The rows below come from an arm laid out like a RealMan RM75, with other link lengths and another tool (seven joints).
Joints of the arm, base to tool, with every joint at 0 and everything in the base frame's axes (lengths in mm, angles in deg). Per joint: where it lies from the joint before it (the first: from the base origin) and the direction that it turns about. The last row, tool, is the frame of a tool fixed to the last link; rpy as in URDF.
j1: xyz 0 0 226.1 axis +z
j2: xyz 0 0 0 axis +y
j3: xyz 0 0 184.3 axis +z
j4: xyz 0 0 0 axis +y
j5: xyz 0 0 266.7 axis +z
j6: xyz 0 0 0 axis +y
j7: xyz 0 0 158.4 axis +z
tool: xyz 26 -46 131 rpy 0 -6.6 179.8
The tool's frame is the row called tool.
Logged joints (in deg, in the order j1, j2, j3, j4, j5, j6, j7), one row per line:
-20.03, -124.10, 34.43, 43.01, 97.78, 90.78, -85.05
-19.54, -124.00, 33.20, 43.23, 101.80, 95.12, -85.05
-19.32, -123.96, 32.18, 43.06, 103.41, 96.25, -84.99
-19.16, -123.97, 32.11, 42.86, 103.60, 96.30, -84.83
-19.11, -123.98, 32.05, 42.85, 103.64, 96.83, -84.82
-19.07, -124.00, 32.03, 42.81, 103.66, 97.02, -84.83
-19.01, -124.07, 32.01, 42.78, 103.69, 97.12, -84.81
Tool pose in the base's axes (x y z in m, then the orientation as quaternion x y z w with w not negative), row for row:
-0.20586, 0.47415, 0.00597, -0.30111, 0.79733, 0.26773, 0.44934
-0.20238, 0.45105, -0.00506, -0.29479, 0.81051, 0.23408, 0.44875
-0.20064, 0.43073, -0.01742, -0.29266, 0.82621, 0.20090, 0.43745
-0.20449, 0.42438, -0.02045, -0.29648, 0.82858, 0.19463, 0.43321
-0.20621, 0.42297, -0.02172, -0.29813, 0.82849, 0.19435, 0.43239
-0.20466, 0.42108, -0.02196, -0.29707, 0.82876, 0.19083, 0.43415
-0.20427, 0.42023, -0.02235, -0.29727, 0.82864, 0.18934, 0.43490
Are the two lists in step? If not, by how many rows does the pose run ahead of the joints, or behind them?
The pose runs 1 row behind the joints: the pose in row i belongs to the joints in row i - 1.
